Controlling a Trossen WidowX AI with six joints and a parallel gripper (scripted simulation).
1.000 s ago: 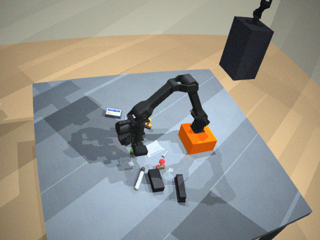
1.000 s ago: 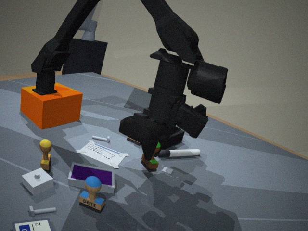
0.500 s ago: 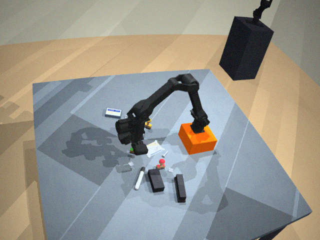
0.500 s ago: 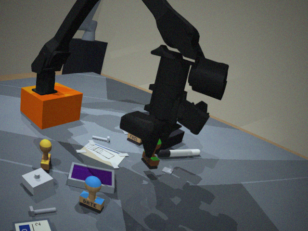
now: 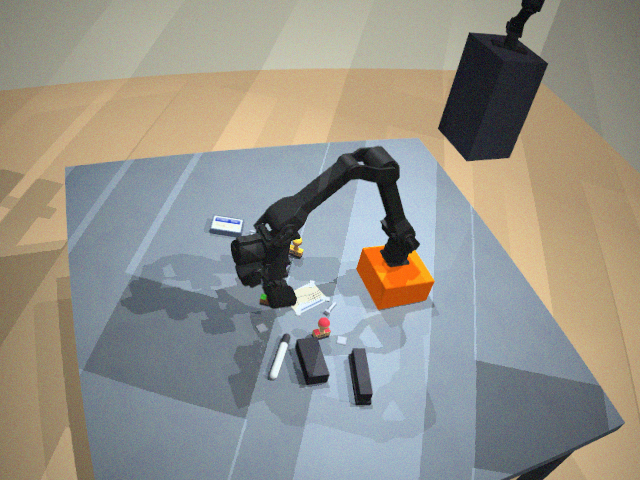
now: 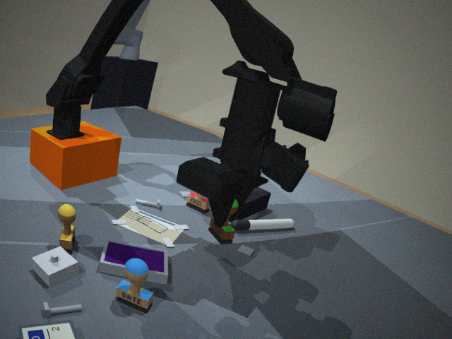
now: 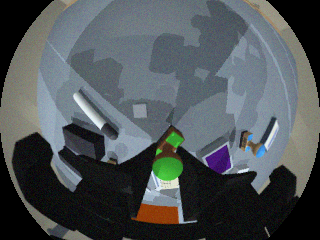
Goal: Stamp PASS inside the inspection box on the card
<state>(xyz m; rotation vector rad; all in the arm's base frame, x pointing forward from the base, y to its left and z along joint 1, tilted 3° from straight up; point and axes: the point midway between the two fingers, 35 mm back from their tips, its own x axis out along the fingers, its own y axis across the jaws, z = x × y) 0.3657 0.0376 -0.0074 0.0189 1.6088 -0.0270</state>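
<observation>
The purple ink pad lies 60 mm behind my gripper tip, 120 mm to the right of it and 50 mm below it. The rest, counted from my gripper tip: green stamp: right at my gripper tip; then card: 110 mm behind, 20 mm to the right, 60 mm below; then white marker: 130 mm to the left, 50 mm below.
</observation>
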